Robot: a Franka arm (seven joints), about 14 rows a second.
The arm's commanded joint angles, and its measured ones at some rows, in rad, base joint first. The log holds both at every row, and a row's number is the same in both.
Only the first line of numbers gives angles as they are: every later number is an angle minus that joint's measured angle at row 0.
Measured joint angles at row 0:
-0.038 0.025 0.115 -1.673 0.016 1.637 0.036
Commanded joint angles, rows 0 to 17:
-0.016 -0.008 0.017 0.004 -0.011 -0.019 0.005
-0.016 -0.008 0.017 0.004 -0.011 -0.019 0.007
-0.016 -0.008 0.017 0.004 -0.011 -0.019 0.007
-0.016 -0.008 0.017 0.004 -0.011 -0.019 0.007
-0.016 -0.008 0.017 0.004 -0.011 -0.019 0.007
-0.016 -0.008 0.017 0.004 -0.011 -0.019 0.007
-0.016 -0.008 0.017 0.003 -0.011 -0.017 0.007
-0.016 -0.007 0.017 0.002 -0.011 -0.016 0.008
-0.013 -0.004 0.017 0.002 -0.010 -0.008 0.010
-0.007 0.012 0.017 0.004 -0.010 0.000 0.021
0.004 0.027 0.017 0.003 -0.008 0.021 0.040
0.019 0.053 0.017 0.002 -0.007 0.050 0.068
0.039 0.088 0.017 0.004 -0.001 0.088 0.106
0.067 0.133 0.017 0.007 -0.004 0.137 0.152
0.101 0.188 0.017 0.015 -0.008 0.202 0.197
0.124 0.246 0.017 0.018 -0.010 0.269 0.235
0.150 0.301 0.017 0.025 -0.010 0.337 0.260
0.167 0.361 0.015 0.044 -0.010 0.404 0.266
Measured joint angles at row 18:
0.137 0.250 0.016 -0.012 0.001 0.325 0.227
